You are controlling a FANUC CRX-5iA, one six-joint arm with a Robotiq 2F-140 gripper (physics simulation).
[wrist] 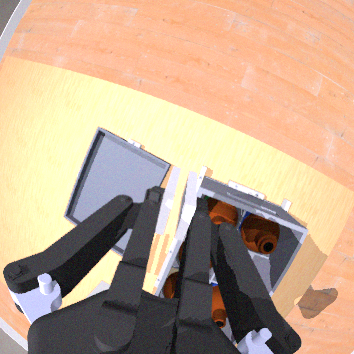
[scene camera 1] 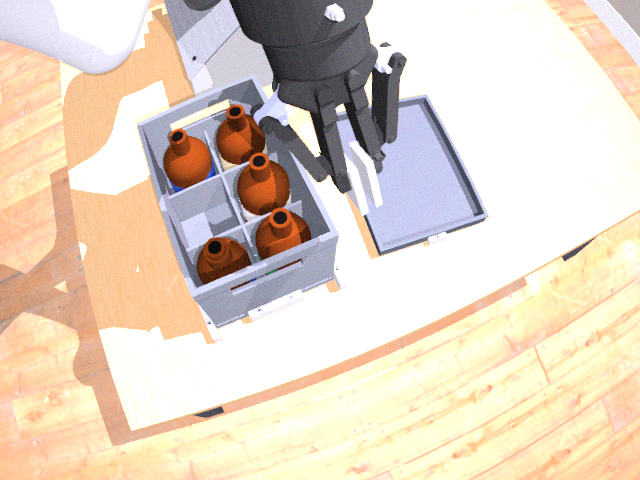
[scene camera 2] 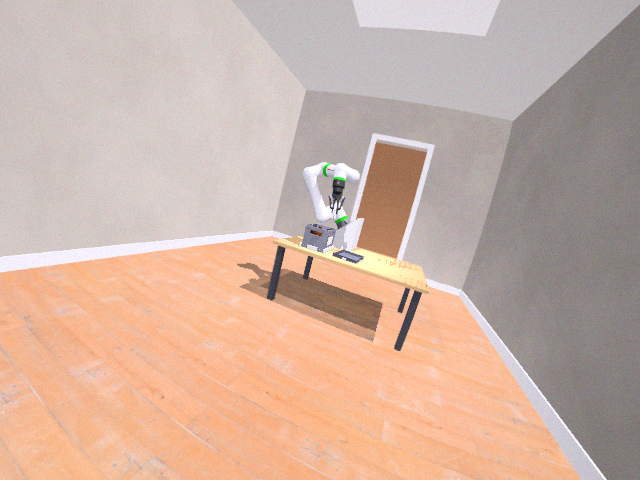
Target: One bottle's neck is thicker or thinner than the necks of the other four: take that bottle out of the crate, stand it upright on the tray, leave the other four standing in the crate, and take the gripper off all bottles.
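Pixels of known places: gripper, fingertip midpoint: [wrist: 180, 182] [scene camera 1: 364, 199] [scene camera 2: 333, 218]; arm's base, origin of the base link: [scene camera 2: 344, 226].
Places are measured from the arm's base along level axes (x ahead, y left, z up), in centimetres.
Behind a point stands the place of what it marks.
The grey crate [scene camera 1: 316, 260] @[x 54.1, y 5.1, z -7.5 cm] [scene camera 2: 324, 239] @[x 53.9, y 6.4, z -8.5 cm] [wrist: 286, 246] @[x 52.4, y -10.5, z -4.6 cm] holds five brown bottles, all upright. In scene camera 1 they are a back left bottle [scene camera 1: 187, 164] @[x 36.1, y -9.0, z -6.8 cm], a back right bottle [scene camera 1: 239, 140] @[x 34.5, y -0.9, z -6.7 cm], a middle right bottle [scene camera 1: 263, 190] @[x 43.4, y 0.8, z -6.6 cm], a front right bottle [scene camera 1: 289, 236] @[x 50.7, y 2.6, z -6.1 cm] and a front left bottle [scene camera 1: 225, 266] @[x 52.8, y -6.0, z -5.5 cm]. The middle left compartment is empty. I cannot tell reliably which neck differs. The grey tray [scene camera 1: 426, 175] @[x 40.9, y 27.1, z -18.4 cm] [scene camera 2: 348, 256] @[x 37.2, y 23.2, z -18.5 cm] [wrist: 117, 172] @[x 43.8, y 25.2, z -18.4 cm] is empty. My gripper [scene camera 1: 364, 178] @[x 54.7, y 9.7, z 8.7 cm] [scene camera 2: 337, 209] @[x 54.7, y 9.7, z 8.7 cm] [wrist: 180, 182] @[x 54.7, y 9.7, z 8.7 cm] is shut, its pale pads close together with no bottle between them, above the gap between crate and tray.
A light wooden table [scene camera 1: 465, 268] @[x 57.5, y 28.2, z -18.9 cm] [scene camera 2: 385, 268] @[x 32.3, y 53.6, z -18.9 cm] [wrist: 45, 130] @[x 41.7, y 51.1, z -18.9 cm] bears the crate and tray. An upright grey panel [scene camera 2: 353, 235] @[x 14.1, y 15.2, z -3.8 cm] stands behind them. Small pale brackets sit at the crate's foot, including a front bracket [scene camera 1: 275, 304] @[x 56.1, y -1.2, z -15.9 cm]. The gripper's fingers hide part of the crate in the wrist view.
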